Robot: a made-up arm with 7 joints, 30 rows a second.
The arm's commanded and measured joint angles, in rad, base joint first. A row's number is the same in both.
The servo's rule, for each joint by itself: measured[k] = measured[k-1] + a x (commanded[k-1-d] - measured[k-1]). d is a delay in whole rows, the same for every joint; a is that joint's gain. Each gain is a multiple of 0.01, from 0.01 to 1. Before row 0 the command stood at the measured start. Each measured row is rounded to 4 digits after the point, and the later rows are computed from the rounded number. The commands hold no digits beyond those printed.
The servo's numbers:
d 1
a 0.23 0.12 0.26 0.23 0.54 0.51 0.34
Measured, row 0: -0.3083, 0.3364, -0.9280, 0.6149, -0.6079, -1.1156, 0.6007
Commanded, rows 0 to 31: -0.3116, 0.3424, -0.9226, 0.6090, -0.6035, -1.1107, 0.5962; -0.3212, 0.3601, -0.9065, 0.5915, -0.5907, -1.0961, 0.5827; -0.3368, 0.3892, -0.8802, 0.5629, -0.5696, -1.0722, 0.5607; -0.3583, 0.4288, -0.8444, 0.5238, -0.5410, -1.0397, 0.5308; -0.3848, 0.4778, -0.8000, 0.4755, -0.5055, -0.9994, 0.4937; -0.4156, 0.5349, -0.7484, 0.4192, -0.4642, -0.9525, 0.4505; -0.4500, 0.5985, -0.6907, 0.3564, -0.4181, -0.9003, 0.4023; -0.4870, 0.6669, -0.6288, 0.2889, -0.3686, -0.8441, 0.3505; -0.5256, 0.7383, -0.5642, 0.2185, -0.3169, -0.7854, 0.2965; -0.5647, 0.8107, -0.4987, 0.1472, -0.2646, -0.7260, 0.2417; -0.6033, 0.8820, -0.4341, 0.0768, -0.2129, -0.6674, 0.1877; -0.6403, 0.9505, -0.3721, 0.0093, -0.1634, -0.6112, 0.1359; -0.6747, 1.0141, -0.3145, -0.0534, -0.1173, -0.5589, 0.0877; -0.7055, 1.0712, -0.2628, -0.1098, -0.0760, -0.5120, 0.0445; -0.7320, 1.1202, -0.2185, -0.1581, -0.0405, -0.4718, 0.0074; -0.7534, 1.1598, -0.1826, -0.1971, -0.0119, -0.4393, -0.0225; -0.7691, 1.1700, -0.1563, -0.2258, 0.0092, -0.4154, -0.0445; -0.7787, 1.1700, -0.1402, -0.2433, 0.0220, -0.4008, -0.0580; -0.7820, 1.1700, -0.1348, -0.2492, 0.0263, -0.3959, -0.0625; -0.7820, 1.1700, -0.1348, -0.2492, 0.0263, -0.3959, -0.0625; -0.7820, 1.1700, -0.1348, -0.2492, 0.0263, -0.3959, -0.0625; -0.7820, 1.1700, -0.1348, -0.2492, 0.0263, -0.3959, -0.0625; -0.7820, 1.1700, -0.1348, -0.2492, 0.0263, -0.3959, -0.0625; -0.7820, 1.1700, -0.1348, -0.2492, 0.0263, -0.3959, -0.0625; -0.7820, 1.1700, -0.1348, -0.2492, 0.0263, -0.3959, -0.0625; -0.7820, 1.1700, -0.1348, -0.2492, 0.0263, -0.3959, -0.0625; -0.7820, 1.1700, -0.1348, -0.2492, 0.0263, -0.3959, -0.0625; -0.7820, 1.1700, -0.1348, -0.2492, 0.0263, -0.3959, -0.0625; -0.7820, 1.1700, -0.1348, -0.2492, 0.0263, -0.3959, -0.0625; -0.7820, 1.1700, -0.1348, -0.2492, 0.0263, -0.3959, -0.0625; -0.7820, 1.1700, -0.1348, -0.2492, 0.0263, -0.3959, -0.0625; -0.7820, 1.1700, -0.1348, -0.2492, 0.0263, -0.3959, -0.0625
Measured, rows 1 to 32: -0.3083, 0.3364, -0.9280, 0.6149, -0.6079, -1.1156, 0.6007; -0.3091, 0.3371, -0.9266, 0.6135, -0.6055, -1.1131, 0.5992; -0.3119, 0.3399, -0.9214, 0.6084, -0.5975, -1.1044, 0.5936; -0.3176, 0.3458, -0.9107, 0.5979, -0.5824, -1.0880, 0.5824; -0.3270, 0.3558, -0.8935, 0.5809, -0.5600, -1.0634, 0.5649; -0.3403, 0.3704, -0.8692, 0.5567, -0.5306, -1.0308, 0.5407; -0.3576, 0.3901, -0.8378, 0.5251, -0.4947, -0.9909, 0.5100; -0.3789, 0.4151, -0.7996, 0.4863, -0.4533, -0.9447, 0.4734; -0.4038, 0.4453, -0.7552, 0.4409, -0.4076, -0.8934, 0.4316; -0.4318, 0.4805, -0.7055, 0.3897, -0.3586, -0.8383, 0.3857; -0.4624, 0.5201, -0.6517, 0.3339, -0.3078, -0.7810, 0.3367; -0.4948, 0.5635, -0.5951, 0.2748, -0.2566, -0.7231, 0.2860; -0.5283, 0.6099, -0.5371, 0.2137, -0.2063, -0.6660, 0.2350; -0.5620, 0.6584, -0.4792, 0.1523, -0.1582, -0.6114, 0.1849; -0.5950, 0.7079, -0.4229, 0.0920, -0.1138, -0.5607, 0.1372; -0.6265, 0.7574, -0.3698, 0.0345, -0.0742, -0.5154, 0.0931; -0.6557, 0.8057, -0.3211, -0.0188, -0.0406, -0.4766, 0.0538; -0.6818, 0.8494, -0.2783, -0.0664, -0.0137, -0.4454, 0.0204; -0.7041, 0.8879, -0.2424, -0.1071, 0.0056, -0.4227, -0.0063; -0.7220, 0.9218, -0.2144, -0.1398, 0.0168, -0.4090, -0.0254; -0.7358, 0.9516, -0.1937, -0.1650, 0.0219, -0.4023, -0.0380; -0.7464, 0.9778, -0.1784, -0.1844, 0.0243, -0.3990, -0.0463; -0.7546, 1.0009, -0.1671, -0.1993, 0.0254, -0.3974, -0.0518; -0.7609, 1.0212, -0.1587, -0.2108, 0.0259, -0.3966, -0.0554; -0.7658, 1.0391, -0.1525, -0.2196, 0.0261, -0.3962, -0.0578; -0.7695, 1.0548, -0.1479, -0.2264, 0.0262, -0.3960, -0.0594; -0.7724, 1.0686, -0.1445, -0.2316, 0.0263, -0.3959, -0.0605; -0.7746, 1.0808, -0.1420, -0.2356, 0.0263, -0.3959, -0.0612; -0.7763, 1.0915, -0.1401, -0.2387, 0.0263, -0.3959, -0.0616; -0.7776, 1.1009, -0.1387, -0.2411, 0.0263, -0.3959, -0.0619; -0.7786, 1.1092, -0.1377, -0.2430, 0.0263, -0.3959, -0.0621; -0.7794, 1.1165, -0.1369, -0.2444, 0.0263, -0.3959, -0.0622
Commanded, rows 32 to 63: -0.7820, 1.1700, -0.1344, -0.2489, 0.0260, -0.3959, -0.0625; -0.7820, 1.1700, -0.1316, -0.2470, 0.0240, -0.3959, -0.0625; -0.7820, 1.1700, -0.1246, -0.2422, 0.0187, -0.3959, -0.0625; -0.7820, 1.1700, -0.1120, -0.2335, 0.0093, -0.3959, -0.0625; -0.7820, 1.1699, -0.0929, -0.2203, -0.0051, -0.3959, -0.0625; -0.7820, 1.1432, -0.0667, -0.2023, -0.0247, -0.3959, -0.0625; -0.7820, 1.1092, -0.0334, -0.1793, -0.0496, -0.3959, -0.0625; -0.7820, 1.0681, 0.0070, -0.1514, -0.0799, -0.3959, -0.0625; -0.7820, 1.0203, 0.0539, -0.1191, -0.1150, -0.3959, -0.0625; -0.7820, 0.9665, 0.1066, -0.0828, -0.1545, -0.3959, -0.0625; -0.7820, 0.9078, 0.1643, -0.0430, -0.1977, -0.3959, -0.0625; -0.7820, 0.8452, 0.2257, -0.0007, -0.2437, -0.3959, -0.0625; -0.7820, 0.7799, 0.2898, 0.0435, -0.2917, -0.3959, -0.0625; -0.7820, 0.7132, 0.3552, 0.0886, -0.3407, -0.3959, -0.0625; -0.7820, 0.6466, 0.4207, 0.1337, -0.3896, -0.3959, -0.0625; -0.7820, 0.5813, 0.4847, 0.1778, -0.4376, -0.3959, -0.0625; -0.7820, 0.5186, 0.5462, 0.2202, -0.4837, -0.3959, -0.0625; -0.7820, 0.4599, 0.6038, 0.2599, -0.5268, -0.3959, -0.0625; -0.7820, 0.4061, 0.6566, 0.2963, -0.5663, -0.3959, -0.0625; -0.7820, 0.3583, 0.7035, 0.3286, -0.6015, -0.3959, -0.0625; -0.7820, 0.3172, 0.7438, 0.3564, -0.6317, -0.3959, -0.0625; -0.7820, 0.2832, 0.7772, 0.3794, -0.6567, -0.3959, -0.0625; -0.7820, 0.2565, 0.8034, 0.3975, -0.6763, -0.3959, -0.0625; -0.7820, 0.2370, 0.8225, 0.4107, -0.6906, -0.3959, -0.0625; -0.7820, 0.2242, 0.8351, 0.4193, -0.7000, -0.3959, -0.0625; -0.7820, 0.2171, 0.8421, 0.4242, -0.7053, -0.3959, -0.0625; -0.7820, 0.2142, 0.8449, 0.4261, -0.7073, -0.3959, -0.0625; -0.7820, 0.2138, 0.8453, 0.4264, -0.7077, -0.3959, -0.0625; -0.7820, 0.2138, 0.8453, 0.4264, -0.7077, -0.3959, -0.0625; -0.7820, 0.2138, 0.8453, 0.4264, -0.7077, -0.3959, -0.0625; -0.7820, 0.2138, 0.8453, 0.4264, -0.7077, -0.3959, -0.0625; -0.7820, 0.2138, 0.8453, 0.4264, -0.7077, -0.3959, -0.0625
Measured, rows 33 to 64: -0.7800, 1.1229, -0.1364, -0.2455, 0.0263, -0.3959, -0.0623; -0.7805, 1.1286, -0.1359, -0.2463, 0.0261, -0.3959, -0.0624; -0.7808, 1.1336, -0.1348, -0.2465, 0.0250, -0.3959, -0.0624; -0.7811, 1.1380, -0.1321, -0.2455, 0.0216, -0.3959, -0.0624; -0.7813, 1.1418, -0.1269, -0.2427, 0.0150, -0.3959, -0.0624; -0.7815, 1.1452, -0.1181, -0.2375, 0.0041, -0.3959, -0.0624; -0.7816, 1.1450, -0.1047, -0.2294, -0.0115, -0.3959, -0.0624; -0.7817, 1.1407, -0.0862, -0.2179, -0.0321, -0.3959, -0.0624; -0.7818, 1.1320, -0.0620, -0.2026, -0.0579, -0.3959, -0.0624; -0.7818, 1.1186, -0.0319, -0.1834, -0.0887, -0.3959, -0.0624; -0.7818, 1.1003, 0.0041, -0.1603, -0.1242, -0.3959, -0.0624; -0.7818, 1.0772, 0.0458, -0.1333, -0.1639, -0.3959, -0.0624; -0.7818, 1.0494, 0.0926, -0.1028, -0.2070, -0.3959, -0.0624; -0.7818, 1.0171, 0.1439, -0.0692, -0.2527, -0.3959, -0.0624; -0.7818, 0.9806, 0.1988, -0.0329, -0.3002, -0.3959, -0.0624; -0.7818, 0.9405, 0.2565, 0.0054, -0.3485, -0.3959, -0.0624; -0.7818, 0.8974, 0.3158, 0.0451, -0.3966, -0.3959, -0.0624; -0.7818, 0.8519, 0.3757, 0.0854, -0.4436, -0.3959, -0.0624; -0.7818, 0.8049, 0.4350, 0.1255, -0.4885, -0.3959, -0.0624; -0.7818, 0.7570, 0.4926, 0.1648, -0.5305, -0.3959, -0.0624; -0.7818, 0.7092, 0.5474, 0.2025, -0.5688, -0.3959, -0.0624; -0.7818, 0.6622, 0.5985, 0.2379, -0.6028, -0.3959, -0.0624; -0.7818, 0.6167, 0.6450, 0.2704, -0.6319, -0.3959, -0.0624; -0.7818, 0.5735, 0.6862, 0.2996, -0.6559, -0.3959, -0.0624; -0.7818, 0.5331, 0.7216, 0.3252, -0.6746, -0.3959, -0.0624; -0.7818, 0.4960, 0.7511, 0.3468, -0.6883, -0.3959, -0.0624; -0.7818, 0.4625, 0.7748, 0.3646, -0.6975, -0.3959, -0.0624; -0.7818, 0.4327, 0.7930, 0.3787, -0.7028, -0.3959, -0.0624; -0.7818, 0.4064, 0.8066, 0.3897, -0.7054, -0.3959, -0.0624; -0.7818, 0.3833, 0.8167, 0.3981, -0.7066, -0.3959, -0.0624; -0.7818, 0.3630, 0.8241, 0.4046, -0.7072, -0.3959, -0.0624; -0.7818, 0.3451, 0.8296, 0.4096, -0.7075, -0.3959, -0.0624
